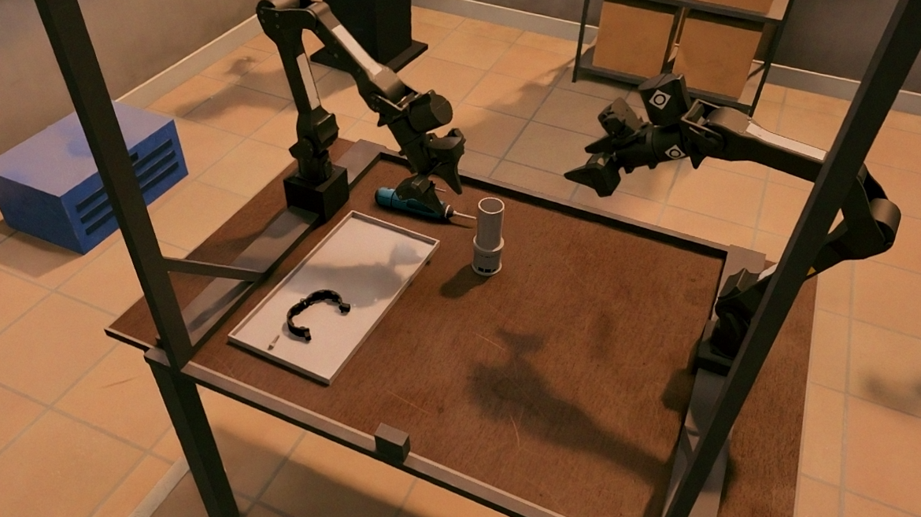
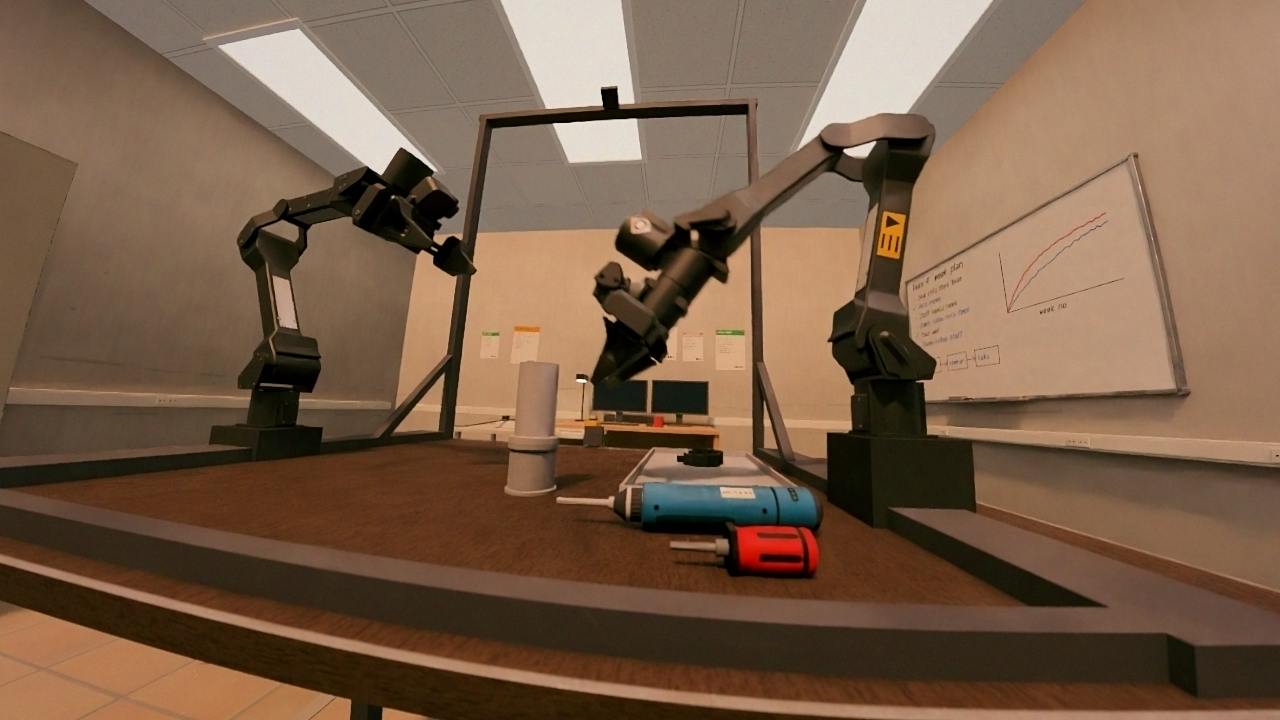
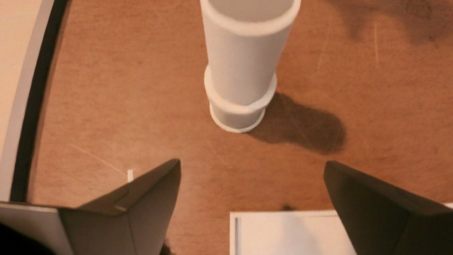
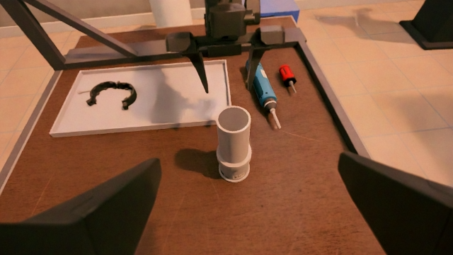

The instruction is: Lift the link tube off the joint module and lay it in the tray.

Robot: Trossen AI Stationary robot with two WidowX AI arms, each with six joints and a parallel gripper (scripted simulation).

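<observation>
The link tube lies 100 mm to the right of my left hand, 50 mm below it and 10 mm ahead of it. The rest, counted from my left hand: joint module 130 mm below, 100 mm to the right, 10 mm ahead; small pin 390 mm behind, 150 mm below, 130 mm to the left; white tray 210 mm behind, 150 mm below, 110 mm to the left.
</observation>
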